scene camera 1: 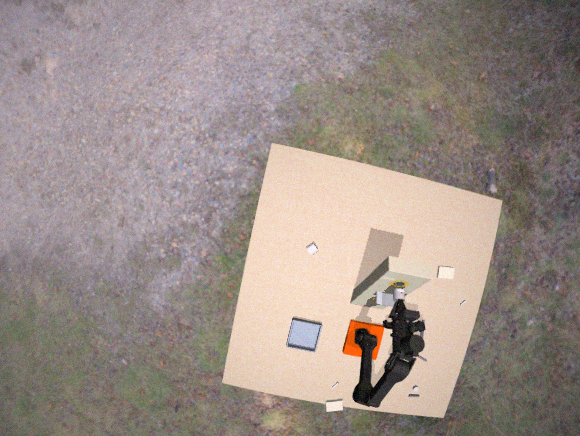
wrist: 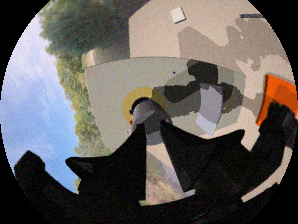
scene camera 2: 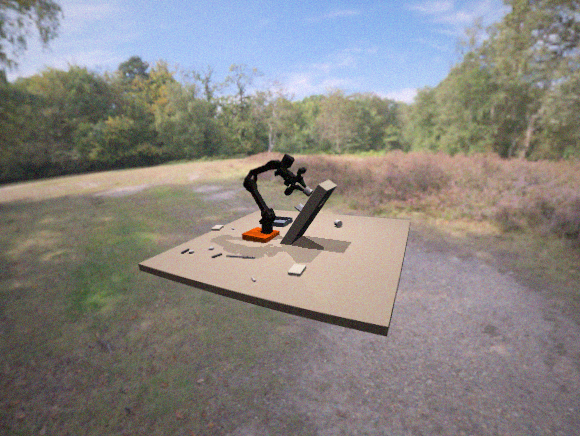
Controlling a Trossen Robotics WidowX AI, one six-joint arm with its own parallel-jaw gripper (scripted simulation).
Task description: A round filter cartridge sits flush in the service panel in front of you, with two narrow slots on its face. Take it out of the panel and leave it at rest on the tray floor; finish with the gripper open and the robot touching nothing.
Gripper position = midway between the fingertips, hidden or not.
I see my gripper [scene camera 1: 399, 298], a beige service panel [scene camera 1: 393, 273] and a grey-blue square tray [scene camera 1: 304, 335].
My gripper shows as well in the wrist view [wrist: 151, 124]. The beige service panel also shows in scene camera 2 [scene camera 2: 322, 192].
